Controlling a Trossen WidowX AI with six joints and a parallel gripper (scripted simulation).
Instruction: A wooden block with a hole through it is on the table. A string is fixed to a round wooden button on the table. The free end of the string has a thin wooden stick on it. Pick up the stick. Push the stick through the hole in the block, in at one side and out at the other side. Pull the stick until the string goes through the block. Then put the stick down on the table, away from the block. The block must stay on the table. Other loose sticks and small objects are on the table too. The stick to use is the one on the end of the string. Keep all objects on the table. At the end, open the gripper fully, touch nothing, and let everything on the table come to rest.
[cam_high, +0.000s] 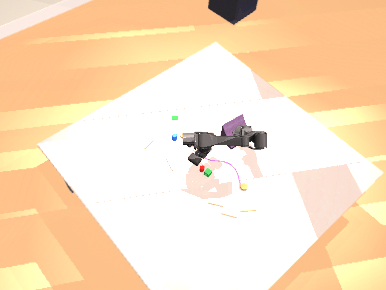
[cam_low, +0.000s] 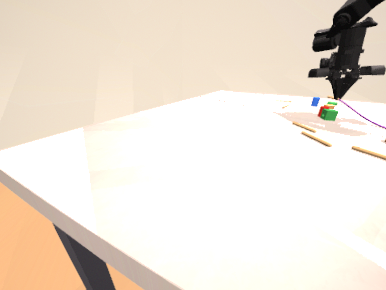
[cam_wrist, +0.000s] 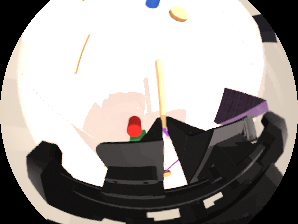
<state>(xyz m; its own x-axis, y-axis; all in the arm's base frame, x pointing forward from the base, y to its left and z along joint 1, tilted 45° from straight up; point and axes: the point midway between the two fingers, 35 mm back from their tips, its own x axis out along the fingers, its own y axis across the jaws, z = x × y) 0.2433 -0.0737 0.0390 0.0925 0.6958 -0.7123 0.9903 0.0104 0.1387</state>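
The red piece lies 4 cm ahead of my gripper tip, 3 cm to the left of it and 4 cm below it. The rest, counted from my gripper tip: thin wooden stick 1 cm to the right; then blue cylinder 21 cm to the right, 4 cm below; then green cube 3 cm ahead, 6 cm to the left, 4 cm below.
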